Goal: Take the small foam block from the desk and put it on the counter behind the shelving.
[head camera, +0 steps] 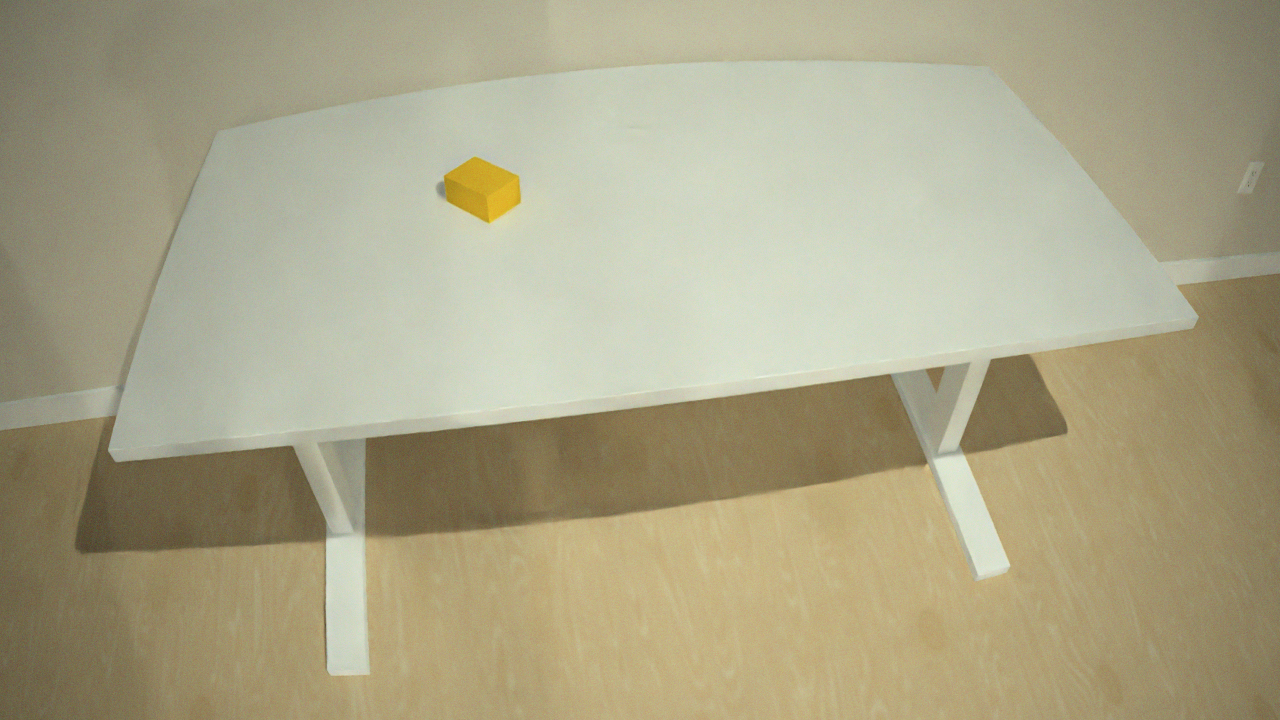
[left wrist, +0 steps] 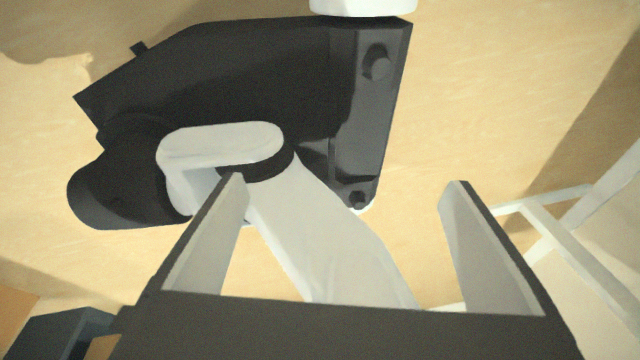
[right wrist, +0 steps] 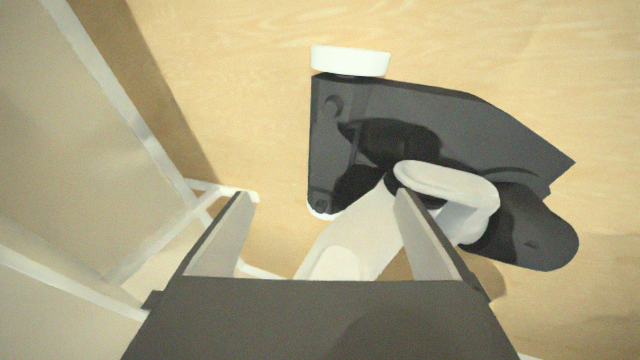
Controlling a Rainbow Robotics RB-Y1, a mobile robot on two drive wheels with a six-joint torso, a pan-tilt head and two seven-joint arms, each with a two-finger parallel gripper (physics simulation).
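Places are measured from the robot's base along level axes (x ahead, y left, z up), in centimetres.
Pixels of known places: left gripper, fingertip midpoint: (left wrist: 342, 189); right gripper, fingertip midpoint: (right wrist: 321, 199).
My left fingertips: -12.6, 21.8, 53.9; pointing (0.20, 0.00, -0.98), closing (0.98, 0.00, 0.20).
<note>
Behind a point stands the place of what it marks, as x, y, z.
A small yellow foam block (head camera: 481, 188) @[86.8, 21.4, 76.6] lies on the white desk (head camera: 698, 268) @[75.1, -6.6, 72.1], left of the middle and towards the back in the head view. My left gripper (left wrist: 342, 189) @[-12.6, 21.8, 53.9] is open and empty; it shows in the left wrist view with my own base and torso beyond it. My right gripper (right wrist: 321, 199) @[-7.8, -20.8, 54.8] is open and empty too, and the right wrist view also shows my base beyond it. Neither gripper shows in the head view, and the block does not show in either wrist view. The counter and the shelving named in the task are not recognisable in these views.
A beige wall (head camera: 626, 31) @[134.2, 2.6, 78.3] stands behind the desk, with a white outlet (head camera: 1250, 177) @[165.0, -179.0, 40.4] at the right. The desk's legs (head camera: 347, 600) (head camera: 971, 514) stand on the wood floor (head camera: 626, 626) @[63.6, 2.7, 0.0]. A dark blue-grey structure (left wrist: 55, 330) @[-180.0, -125.9, 12.0] shows at the lower left of the left wrist view.
</note>
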